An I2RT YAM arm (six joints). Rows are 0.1 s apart.
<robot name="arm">
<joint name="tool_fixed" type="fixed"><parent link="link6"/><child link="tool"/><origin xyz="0 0 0" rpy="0 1.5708 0"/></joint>
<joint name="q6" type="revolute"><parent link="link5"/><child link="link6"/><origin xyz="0.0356 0 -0.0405" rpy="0 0 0"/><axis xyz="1 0 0"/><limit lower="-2.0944" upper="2.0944"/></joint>
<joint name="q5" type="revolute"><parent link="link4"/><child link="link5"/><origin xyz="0.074 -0.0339 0.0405" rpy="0 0 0"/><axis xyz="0 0 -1"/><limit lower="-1.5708" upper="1.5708"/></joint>
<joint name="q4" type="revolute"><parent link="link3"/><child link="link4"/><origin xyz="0.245 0.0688 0.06" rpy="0 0 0"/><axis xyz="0 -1 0"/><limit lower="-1.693" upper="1.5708"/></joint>
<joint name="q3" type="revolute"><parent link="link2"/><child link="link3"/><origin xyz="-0.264 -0.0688 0" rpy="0 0 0"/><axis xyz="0 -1 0"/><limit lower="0" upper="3.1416"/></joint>
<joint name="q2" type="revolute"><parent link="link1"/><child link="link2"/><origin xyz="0.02 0.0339 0.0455" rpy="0 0 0"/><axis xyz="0 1 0"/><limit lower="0" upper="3.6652"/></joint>
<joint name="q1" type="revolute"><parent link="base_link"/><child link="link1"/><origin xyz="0 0 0.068" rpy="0 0 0"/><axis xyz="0 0 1"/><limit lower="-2.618" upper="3.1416"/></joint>
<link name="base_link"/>
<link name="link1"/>
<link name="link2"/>
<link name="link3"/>
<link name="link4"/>
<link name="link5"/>
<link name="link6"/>
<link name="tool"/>
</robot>
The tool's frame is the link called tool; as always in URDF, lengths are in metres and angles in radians.
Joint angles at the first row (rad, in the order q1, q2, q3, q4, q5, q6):
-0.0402 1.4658 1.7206 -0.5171 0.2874 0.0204
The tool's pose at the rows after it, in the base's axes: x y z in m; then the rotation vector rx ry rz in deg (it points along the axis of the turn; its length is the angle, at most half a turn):
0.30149 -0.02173 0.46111 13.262 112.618 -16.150
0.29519 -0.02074 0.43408 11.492 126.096 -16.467
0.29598 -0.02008 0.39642 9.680 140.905 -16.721
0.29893 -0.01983 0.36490 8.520 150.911 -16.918
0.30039 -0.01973 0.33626 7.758 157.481 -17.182
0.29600 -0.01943 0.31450 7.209 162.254 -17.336
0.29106 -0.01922 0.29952 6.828 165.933 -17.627
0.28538 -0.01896 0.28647 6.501 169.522 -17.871
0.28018 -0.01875 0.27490 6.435 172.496 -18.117
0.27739 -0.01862 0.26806 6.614 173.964 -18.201
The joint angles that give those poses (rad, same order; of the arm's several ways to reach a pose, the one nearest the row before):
-0.0406 1.4429 1.7408 -0.7112 0.2691 0.0174
-0.0406 1.4548 1.7275 -0.9199 0.2478 0.0173
-0.0406 1.4952 1.6848 -1.0939 0.2279 0.0174
-0.0406 1.5330 1.6299 -1.1752 0.2172 0.0174
-0.0406 1.5547 1.5543 -1.1923 0.2127 0.0170
-0.0406 1.5558 1.4796 -1.1996 0.2092 0.0170
-0.0406 1.5559 1.4269 -1.2114 0.2089 0.0174
-0.0406 1.5558 1.3804 -1.2278 0.2081 0.0185
-0.0406 1.5558 1.3377 -1.2377 0.2081 0.0219
-0.0406 1.5558 1.3117 -1.2381 0.2077 0.0261

